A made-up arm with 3 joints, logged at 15 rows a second.
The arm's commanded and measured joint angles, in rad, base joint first. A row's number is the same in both.
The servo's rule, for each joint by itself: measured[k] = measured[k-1] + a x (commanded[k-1-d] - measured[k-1]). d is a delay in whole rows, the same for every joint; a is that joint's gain. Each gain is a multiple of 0.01, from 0.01 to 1. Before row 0 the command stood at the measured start. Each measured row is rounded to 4 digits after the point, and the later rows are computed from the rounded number. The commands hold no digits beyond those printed.
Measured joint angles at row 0:
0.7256, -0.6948, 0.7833
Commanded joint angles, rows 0 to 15:
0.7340, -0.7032, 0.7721
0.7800, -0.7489, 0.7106
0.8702, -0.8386, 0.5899
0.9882, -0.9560, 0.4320
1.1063, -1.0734, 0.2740
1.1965, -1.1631, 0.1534
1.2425, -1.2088, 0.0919
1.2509, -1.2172, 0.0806
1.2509, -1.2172, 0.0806
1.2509, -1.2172, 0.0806
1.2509, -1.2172, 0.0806
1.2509, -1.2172, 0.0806
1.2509, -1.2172, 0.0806
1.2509, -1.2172, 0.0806
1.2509, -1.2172, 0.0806
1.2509, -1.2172, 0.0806
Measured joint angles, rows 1 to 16:
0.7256, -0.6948, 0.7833
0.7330, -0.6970, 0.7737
0.7744, -0.7105, 0.7194
0.8587, -0.7438, 0.6080
0.9727, -0.7990, 0.4566
1.0903, -0.8703, 0.2996
1.1838, -0.9464, 0.1739
1.2355, -1.0146, 0.1034
1.2491, -1.0673, 0.0838
1.2507, -1.1063, 0.0810
1.2509, -1.1351, 0.0807
1.2509, -1.1564, 0.0806
1.2509, -1.1722, 0.0806
1.2509, -1.1839, 0.0806
1.2509, -1.1926, 0.0806
1.2509, -1.1990, 0.0806
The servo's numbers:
d 1
a 0.88 0.26 0.86

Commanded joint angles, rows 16 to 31:
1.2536, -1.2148, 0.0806
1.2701, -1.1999, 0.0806
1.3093, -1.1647, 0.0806
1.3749, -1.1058, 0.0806
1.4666, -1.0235, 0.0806
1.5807, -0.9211, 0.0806
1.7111, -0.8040, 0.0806
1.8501, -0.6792, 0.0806
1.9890, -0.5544, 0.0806
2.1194, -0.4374, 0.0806
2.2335, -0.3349, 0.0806
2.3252, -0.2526, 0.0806
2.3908, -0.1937, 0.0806
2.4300, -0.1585, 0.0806
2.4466, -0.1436, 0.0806
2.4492, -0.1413, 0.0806
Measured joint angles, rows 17 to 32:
1.2509, -1.2037, 0.0806
1.2533, -1.2066, 0.0806
1.2681, -1.2049, 0.0806
1.3044, -1.1944, 0.0806
1.3664, -1.1714, 0.0806
1.4546, -1.1329, 0.0806
1.5656, -1.0778, 0.0806
1.6936, -1.0066, 0.0806
1.8313, -0.9215, 0.0806
1.9701, -0.8261, 0.0806
2.1015, -0.7250, 0.0806
2.2177, -0.6236, 0.0806
2.3123, -0.5271, 0.0806
2.3814, -0.4404, 0.0806
2.4242, -0.3671, 0.0806
2.4439, -0.3090, 0.0806

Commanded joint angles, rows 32 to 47:
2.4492, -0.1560, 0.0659
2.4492, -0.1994, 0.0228
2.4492, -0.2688, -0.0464
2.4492, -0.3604, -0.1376
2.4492, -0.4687, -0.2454
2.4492, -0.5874, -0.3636
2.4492, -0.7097, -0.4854
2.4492, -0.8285, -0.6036
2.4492, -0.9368, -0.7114
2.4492, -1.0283, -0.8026
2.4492, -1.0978, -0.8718
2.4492, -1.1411, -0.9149
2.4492, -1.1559, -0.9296
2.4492, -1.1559, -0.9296
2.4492, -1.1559, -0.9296
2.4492, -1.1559, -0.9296
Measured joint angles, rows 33 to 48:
2.4486, -0.2654, 0.0806
2.4491, -0.2370, 0.0680
2.4492, -0.2272, 0.0291
2.4492, -0.2380, -0.0358
2.4492, -0.2698, -0.1233
2.4492, -0.3215, -0.2283
2.4492, -0.3906, -0.3447
2.4492, -0.4736, -0.4657
2.4492, -0.5659, -0.5843
2.4492, -0.6623, -0.6936
2.4492, -0.7575, -0.7873
2.4492, -0.8460, -0.8600
2.4492, -0.9227, -0.9072
2.4492, -0.9833, -0.9265
2.4492, -1.0282, -0.9292
2.4492, -1.0614, -0.9295

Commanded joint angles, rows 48 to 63:
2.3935, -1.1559, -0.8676
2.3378, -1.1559, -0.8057
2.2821, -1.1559, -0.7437
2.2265, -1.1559, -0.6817
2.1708, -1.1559, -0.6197
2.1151, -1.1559, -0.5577
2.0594, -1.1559, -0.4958
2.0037, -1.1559, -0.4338
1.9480, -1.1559, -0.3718
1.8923, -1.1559, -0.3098
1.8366, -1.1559, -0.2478
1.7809, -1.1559, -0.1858
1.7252, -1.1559, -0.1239
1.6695, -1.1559, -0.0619
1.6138, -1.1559, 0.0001
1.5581, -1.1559, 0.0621
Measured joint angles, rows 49 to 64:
2.4492, -1.0860, -0.9296
2.4002, -1.1042, -0.8763
2.3453, -1.1176, -0.8156
2.2897, -1.1276, -0.7538
2.2341, -1.1350, -0.6918
2.1784, -1.1404, -0.6298
2.1227, -1.1444, -0.5678
2.0670, -1.1474, -0.5059
2.0113, -1.1496, -0.4439
1.9556, -1.1512, -0.3819
1.8999, -1.1524, -0.3199
1.8442, -1.1533, -0.2579
1.7885, -1.1540, -0.1959
1.7328, -1.1545, -0.1340
1.6771, -1.1549, -0.0720
1.6214, -1.1552, -0.0100

